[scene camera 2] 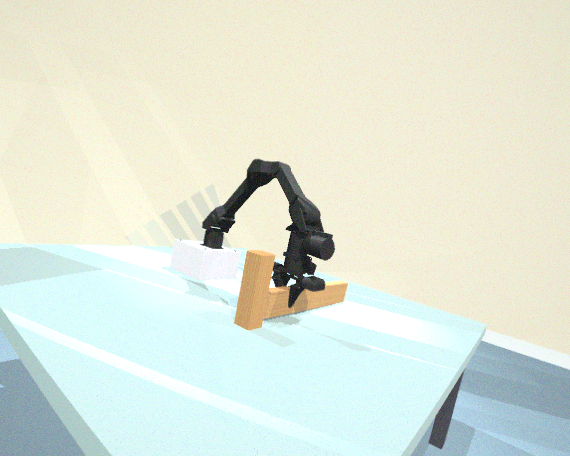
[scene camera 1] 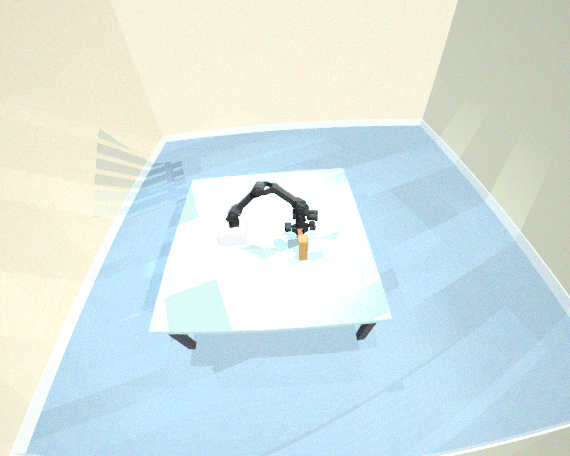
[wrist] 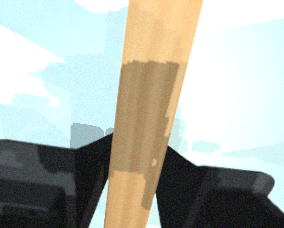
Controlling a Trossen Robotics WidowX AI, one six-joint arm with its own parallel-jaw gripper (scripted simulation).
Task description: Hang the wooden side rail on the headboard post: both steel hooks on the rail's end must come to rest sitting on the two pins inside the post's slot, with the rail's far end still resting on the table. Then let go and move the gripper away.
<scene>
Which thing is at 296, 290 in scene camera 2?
The gripper.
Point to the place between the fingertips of the gripper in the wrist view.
135, 137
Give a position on a wooden side rail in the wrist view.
156, 51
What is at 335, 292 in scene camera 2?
A wooden side rail.
</scene>
